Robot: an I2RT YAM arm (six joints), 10 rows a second.
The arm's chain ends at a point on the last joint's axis. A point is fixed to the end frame.
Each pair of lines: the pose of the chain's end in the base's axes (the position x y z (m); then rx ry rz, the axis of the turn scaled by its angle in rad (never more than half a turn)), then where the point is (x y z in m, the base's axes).
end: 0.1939 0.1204 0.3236 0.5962 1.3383 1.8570
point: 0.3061 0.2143 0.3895
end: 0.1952 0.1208 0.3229 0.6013 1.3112 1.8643
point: 0.3076 0.2124 0.3916
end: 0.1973 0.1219 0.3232 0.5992 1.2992 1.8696
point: 0.3094 0.2128 0.3934
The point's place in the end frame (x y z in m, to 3 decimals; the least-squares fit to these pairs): 0.003 0.012 0.160
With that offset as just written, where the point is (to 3 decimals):
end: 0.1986 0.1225 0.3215 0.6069 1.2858 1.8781
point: 0.311 0.212 0.393
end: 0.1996 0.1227 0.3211 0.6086 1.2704 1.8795
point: 0.312 0.211 0.394
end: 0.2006 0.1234 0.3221 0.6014 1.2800 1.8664
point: 0.313 0.212 0.394
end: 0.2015 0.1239 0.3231 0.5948 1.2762 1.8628
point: 0.314 0.213 0.396
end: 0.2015 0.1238 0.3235 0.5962 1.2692 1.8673
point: 0.314 0.212 0.397
